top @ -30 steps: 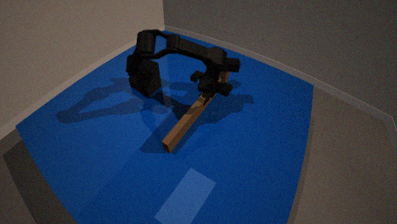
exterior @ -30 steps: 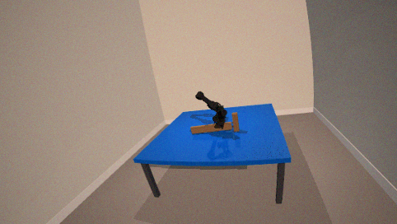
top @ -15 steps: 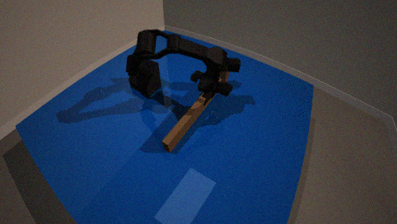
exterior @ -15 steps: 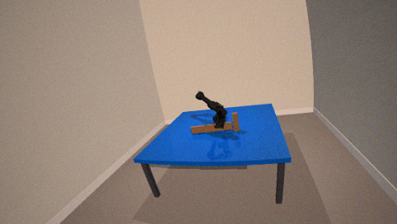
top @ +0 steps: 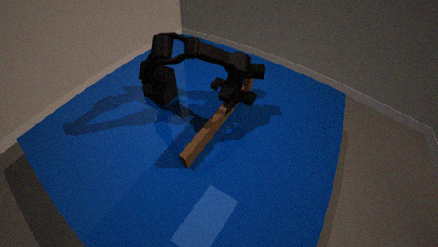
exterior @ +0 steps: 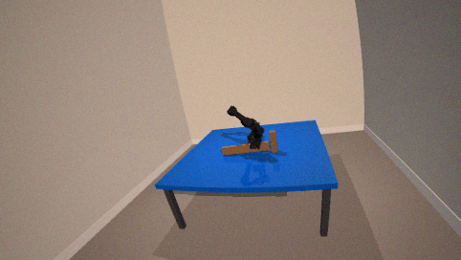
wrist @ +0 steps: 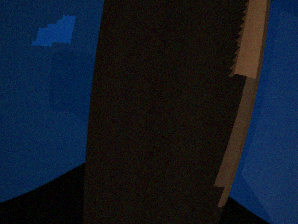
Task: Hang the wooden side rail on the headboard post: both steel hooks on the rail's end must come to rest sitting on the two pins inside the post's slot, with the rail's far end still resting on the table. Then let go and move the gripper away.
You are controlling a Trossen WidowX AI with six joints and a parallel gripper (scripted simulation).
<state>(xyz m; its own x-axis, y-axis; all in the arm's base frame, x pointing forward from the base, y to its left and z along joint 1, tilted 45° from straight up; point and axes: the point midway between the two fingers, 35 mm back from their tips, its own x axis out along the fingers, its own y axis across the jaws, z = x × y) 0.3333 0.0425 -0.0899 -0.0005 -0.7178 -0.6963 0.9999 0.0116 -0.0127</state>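
The headboard post is 13 cm to the left of my gripper tip and 4 cm above it.
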